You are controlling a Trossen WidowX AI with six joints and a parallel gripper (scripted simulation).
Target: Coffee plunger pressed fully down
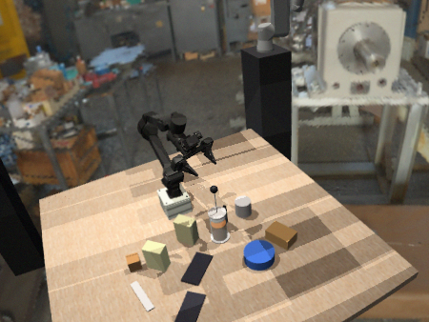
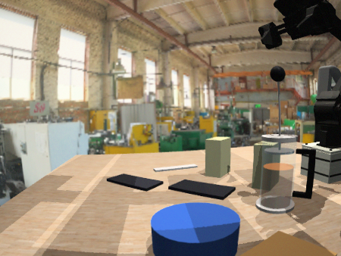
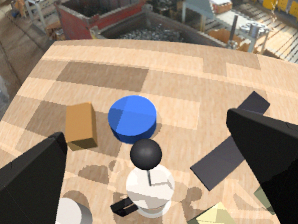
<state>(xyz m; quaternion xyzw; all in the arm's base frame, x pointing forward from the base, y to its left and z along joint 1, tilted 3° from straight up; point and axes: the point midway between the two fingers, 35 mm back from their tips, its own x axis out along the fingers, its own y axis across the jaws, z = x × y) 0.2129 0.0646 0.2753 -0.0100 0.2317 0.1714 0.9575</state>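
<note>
Now: gripper tip 210 mm above the coffee press, 20 mm to the right of it and 10 mm short of it. Also, from my gripper tip: orange box: 320 mm below, 220 mm to the left, 160 mm ahead; grey cylinder: 310 mm below, 160 mm to the left, 60 mm behind; blue disc: 320 mm below, 210 mm ahead, 90 mm to the left.
</note>
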